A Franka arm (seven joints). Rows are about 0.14 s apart.
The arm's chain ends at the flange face. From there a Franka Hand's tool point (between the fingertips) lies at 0.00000 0.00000 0.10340 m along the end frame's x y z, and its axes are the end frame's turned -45 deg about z.
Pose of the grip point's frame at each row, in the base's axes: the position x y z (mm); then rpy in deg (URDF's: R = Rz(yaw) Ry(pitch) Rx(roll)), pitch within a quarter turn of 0, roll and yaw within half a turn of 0:
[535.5, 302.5, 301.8, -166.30, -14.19, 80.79]
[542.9, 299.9, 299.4, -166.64, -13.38, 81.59]
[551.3, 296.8, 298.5, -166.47, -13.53, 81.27]
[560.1, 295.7, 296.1, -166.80, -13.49, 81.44]
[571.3, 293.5, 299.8, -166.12, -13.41, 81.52]
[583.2, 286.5, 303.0, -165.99, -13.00, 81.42]
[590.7, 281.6, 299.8, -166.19, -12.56, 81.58]
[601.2, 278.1, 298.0, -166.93, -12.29, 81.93]
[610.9, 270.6, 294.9, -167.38, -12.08, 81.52]
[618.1, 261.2, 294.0, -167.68, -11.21, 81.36]
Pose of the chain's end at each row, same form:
[555.7, 274.3, 399.2, -160.38, -0.63, 37.39]
[563.1, 273.4, 397.3, -161.18, -0.27, 38.12]
[571.6, 269.9, 396.2, -160.96, -0.26, 37.84]
[580.0, 269.0, 394.0, -161.22, -0.45, 37.93]
[592.4, 266.8, 397.4, -160.79, 0.06, 38.17]
[604.6, 260.4, 400.8, -160.98, 0.44, 38.10]
[611.9, 256.4, 397.8, -161.43, 0.63, 38.21]
[621.3, 253.6, 396.4, -162.14, 0.33, 38.39]
[630.1, 246.4, 393.6, -162.60, 0.18, 37.89]
[637.0, 238.5, 393.1, -163.41, 0.60, 37.66]

